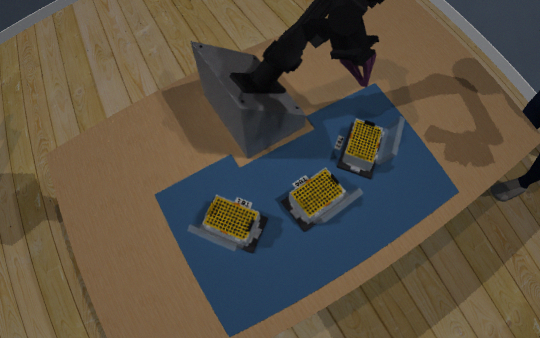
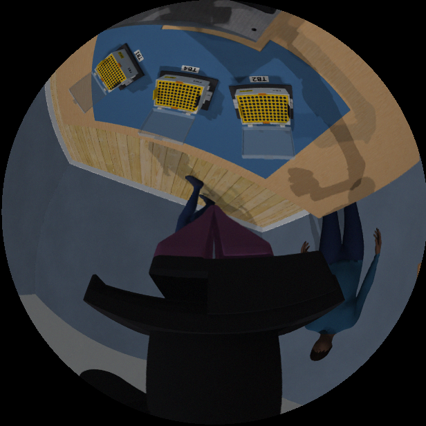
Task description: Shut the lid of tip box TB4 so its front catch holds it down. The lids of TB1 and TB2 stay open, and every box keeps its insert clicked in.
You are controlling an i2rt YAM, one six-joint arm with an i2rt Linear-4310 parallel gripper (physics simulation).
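Where they show: gripper, fingertip midpoint: (image 1: 364, 86); arm's base, link origin: (image 1: 258, 84).
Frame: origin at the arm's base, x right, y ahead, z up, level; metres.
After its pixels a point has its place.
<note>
Tip box TB4 (image 1: 317, 193) {x 0.056, y 0.310, z -0.090 m} (image 2: 178, 95) stands in the middle of the row, its clear lid (image 1: 341, 205) {x 0.061, y 0.389, z -0.003 m} (image 2: 167, 125) open and leaning out on the hinge side, its yellow insert in place. TB1 (image 1: 231, 218) {x 0.265, y 0.227, z -0.090 m} (image 2: 112, 71) stands at the left, its lid (image 1: 212, 237) {x 0.336, y 0.265, z -0.003 m} (image 2: 86, 93) open. TB2 (image 1: 364, 142) {x -0.146, y 0.282, z -0.090 m} (image 2: 263, 108) stands at the right, its lid (image 1: 391, 141) {x -0.188, y 0.339, z -0.049 m} (image 2: 268, 142) open. Both show yellow inserts seated. My gripper (image 1: 365, 85) {x -0.088, y 0.264, z 0.197 m} (image 2: 213, 211) is shut with its purple fingertips together and empty, raised in the air beyond TB2, apart from all boxes.
The boxes stand in dark holders on a blue mat (image 1: 280, 270) {x 0.247, y 0.399, z -0.147 m} (image 2: 215, 135) on the wooden table (image 1: 110, 210) {x 0.536, y -0.031, z -0.150 m}. The grey arm base (image 1: 225, 100) {x 0.110, y 0.010, z 0.036 m} rises behind the mat. A person in teal (image 2: 337, 285) stands beyond the table; another's legs (image 2: 189, 207) show behind the fingers.
</note>
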